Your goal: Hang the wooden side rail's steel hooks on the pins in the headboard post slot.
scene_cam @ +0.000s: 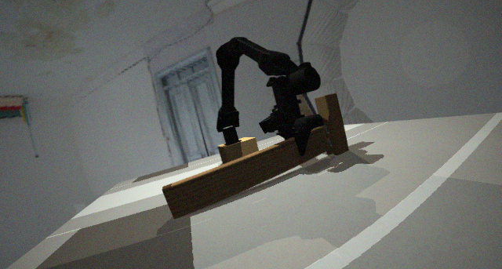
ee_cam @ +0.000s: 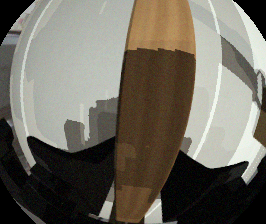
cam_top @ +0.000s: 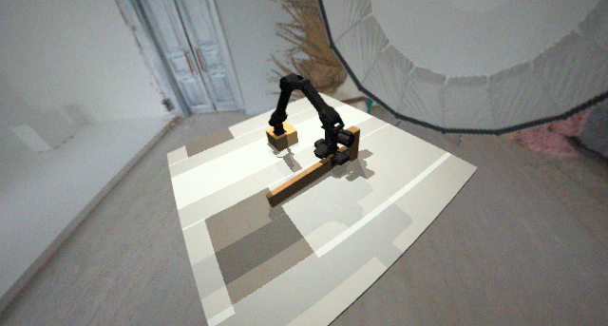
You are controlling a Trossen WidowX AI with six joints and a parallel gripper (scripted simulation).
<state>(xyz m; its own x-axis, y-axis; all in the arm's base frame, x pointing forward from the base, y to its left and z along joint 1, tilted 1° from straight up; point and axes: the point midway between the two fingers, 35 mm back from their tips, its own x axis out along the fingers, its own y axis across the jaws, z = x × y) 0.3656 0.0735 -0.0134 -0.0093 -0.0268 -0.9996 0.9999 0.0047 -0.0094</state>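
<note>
Now: the headboard post 14 cm to the left of my gripper tip and 4 cm above it.
</note>
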